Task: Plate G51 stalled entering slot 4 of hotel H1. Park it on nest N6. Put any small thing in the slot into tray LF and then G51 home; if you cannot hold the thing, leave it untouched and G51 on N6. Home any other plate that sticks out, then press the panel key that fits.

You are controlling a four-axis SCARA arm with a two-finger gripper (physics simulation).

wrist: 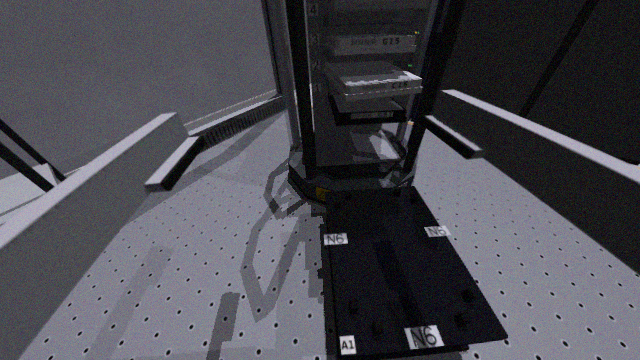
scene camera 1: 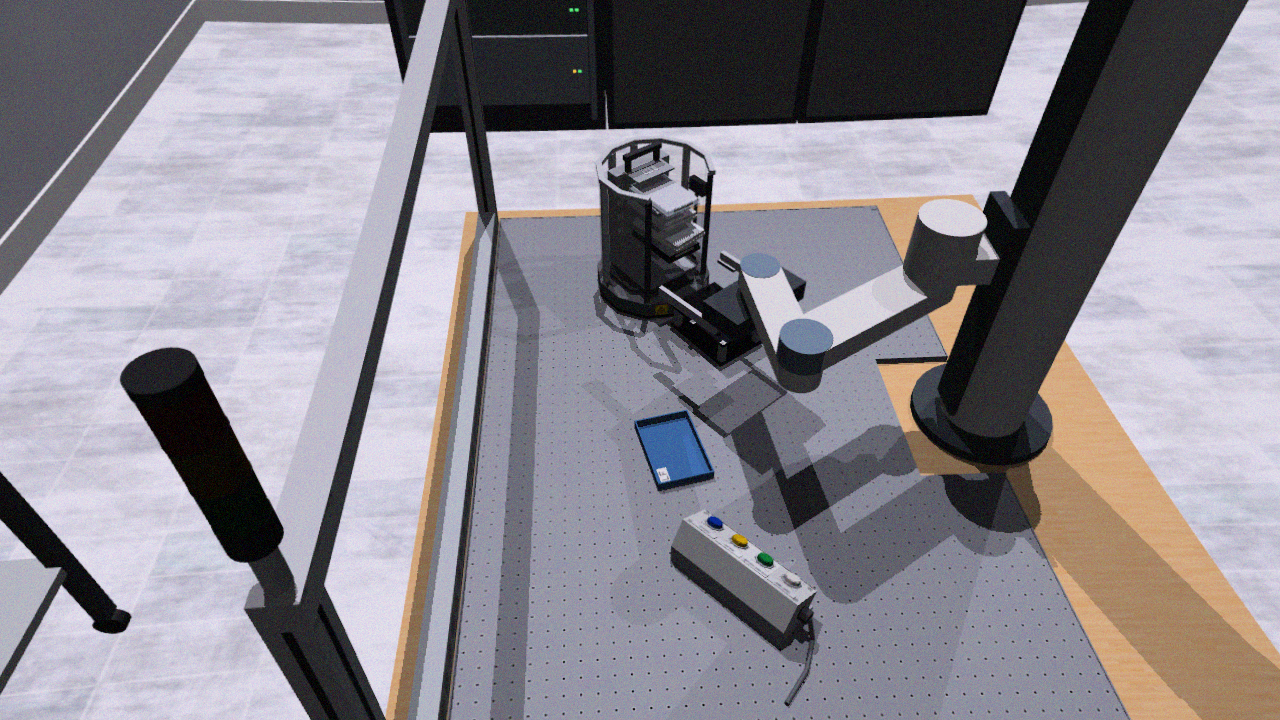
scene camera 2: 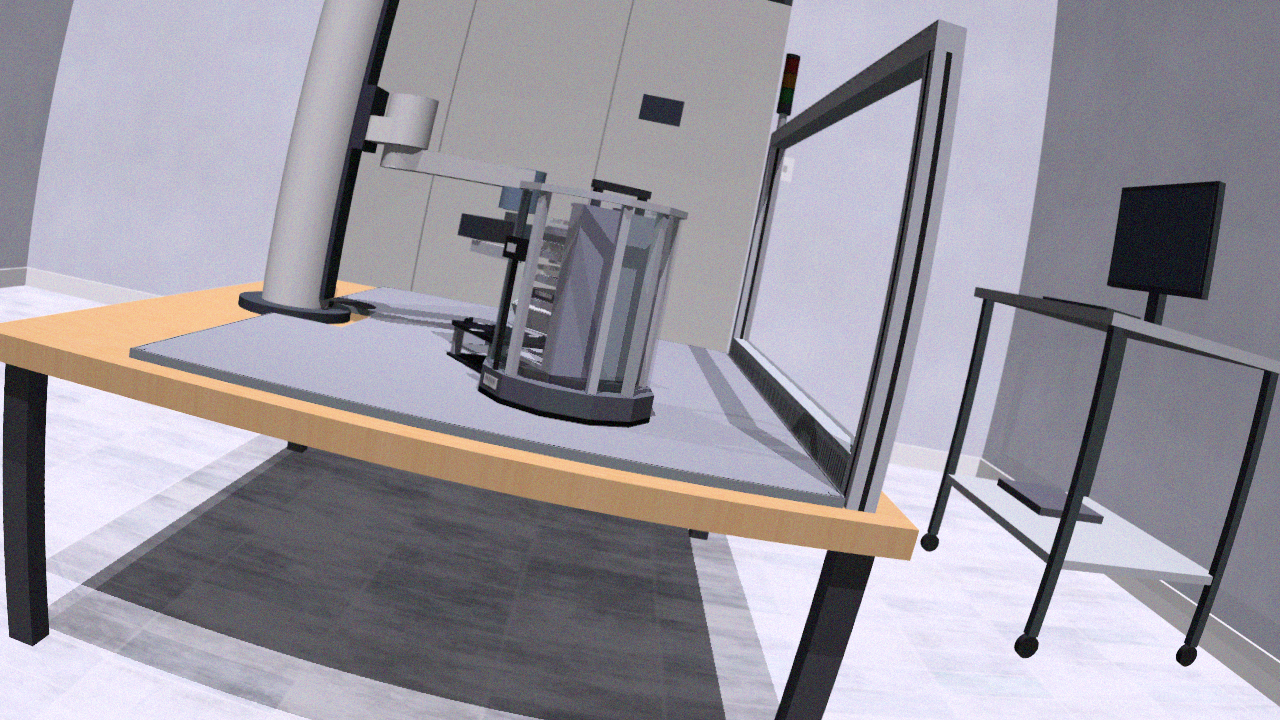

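Seen in the pictures: gripper, fingertip midpoint: [wrist: 315,115] [scene camera 1: 691,272] [scene camera 2: 558,262]; arm's base at its link origin: [scene camera 1: 977,414] [scene camera 2: 293,311].
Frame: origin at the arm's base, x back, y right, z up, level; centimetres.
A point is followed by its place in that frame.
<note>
The hotel [scene camera 1: 648,241] @[x -61.9, y 31.1, z 21.3 cm] [scene camera 2: 572,404] @[x -61.6, y 54.9, z 3.6 cm] [wrist: 301,75] @[x -61.5, y 31.0, z 20.3 cm] stands behind nest N6 [scene camera 1: 707,338] @[x -49.7, y 22.7, z 1.7 cm] [wrist: 400,280] @[x -45.8, y 21.6, z 7.3 cm], which is bare and black. In scene camera 1, a pale plate [scene camera 1: 671,198] @[x -56.9, y 37.5, z 27.0 cm] juts out high in the hotel, its label unreadable there. In the wrist view, plate G15 [wrist: 375,44] @[x -55.0, y 35.5, z 22.8 cm] sits by the mark 3. A lower plate [wrist: 372,80] @[x -54.4, y 33.9, z 19.7 cm], label blurred, sticks out toward me, above a dark slab [wrist: 370,117] @[x -54.2, y 34.2, z 15.7 cm]. My gripper [scene camera 1: 695,274] @[x -54.1, y 22.3, z 20.0 cm] [wrist: 315,115] @[x -54.1, y 22.3, z 20.0 cm] is open and empty, its fingers wide apart above N6 in front of the hotel. The inside of slot 4 cannot be made out.
Blue tray LF [scene camera 1: 675,450] @[x -59.3, y -7.2, z 1.6 cm] lies on the perforated board. The panel [scene camera 1: 733,582] @[x -53.5, y -37.8, z 6.6 cm] has a blue key [scene camera 1: 714,522] @[x -55.3, y -28.1, z 8.5 cm], a yellow key [scene camera 1: 740,540] @[x -51.6, y -31.7, z 8.5 cm], a green key [scene camera 1: 765,558] @[x -48.2, y -35.1, z 8.4 cm] and a white key [scene camera 1: 792,579] @[x -44.8, y -39.0, z 8.6 cm]. The arm column [scene camera 1: 1011,295] @[x -6.1, y -4.4, z 33.8 cm] [scene camera 2: 308,170] @[x -0.6, y 7.4, z 28.8 cm] and framed screen [scene camera 2: 939,268] @[x -100.4, y 70.0, z 30.5 cm] flank the work area.
</note>
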